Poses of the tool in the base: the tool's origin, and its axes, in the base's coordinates. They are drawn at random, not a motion.
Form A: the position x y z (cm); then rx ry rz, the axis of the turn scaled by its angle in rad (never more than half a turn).
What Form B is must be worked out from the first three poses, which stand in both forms.
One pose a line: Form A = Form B
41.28 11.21 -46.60 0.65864 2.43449 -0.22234 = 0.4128 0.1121 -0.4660 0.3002 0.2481 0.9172 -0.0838
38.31 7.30 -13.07 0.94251 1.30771 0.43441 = 0.3831 0.0730 -0.1307 0.6714 0.4184 0.5805 0.1928
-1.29 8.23 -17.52 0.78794 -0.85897 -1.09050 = -0.0129 0.0823 -0.1752 0.6981 0.3535 -0.3853 -0.4892
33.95 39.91 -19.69 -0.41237 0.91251 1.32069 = 0.3395 0.3991 -0.1969 0.6758 -0.1834 0.4058 0.5873
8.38 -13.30 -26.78 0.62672 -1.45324 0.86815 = 0.0838 -0.1330 -0.2678 0.6196 0.2725 -0.6319 0.3775
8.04 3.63 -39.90 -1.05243 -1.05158 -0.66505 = 0.0804 0.0363 -0.3990 0.6860 -0.4699 -0.4695 -0.2969
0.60 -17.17 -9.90 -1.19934 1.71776 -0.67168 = 0.0060 -0.1717 -0.0990 0.4536 -0.4858 0.6958 -0.2721
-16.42 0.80 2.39 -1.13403 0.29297 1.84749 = -0.1642 0.0080 0.0239 0.4592 -0.4605 0.1190 0.7503
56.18 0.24 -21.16 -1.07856 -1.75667 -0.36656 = 0.5618 0.0024 -0.2116 0.5003 -0.4460 -0.7265 -0.1516
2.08 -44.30 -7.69 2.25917 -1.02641 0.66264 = 0.0208 -0.4430 -0.0769 0.2827 0.8437 -0.3833 0.2475
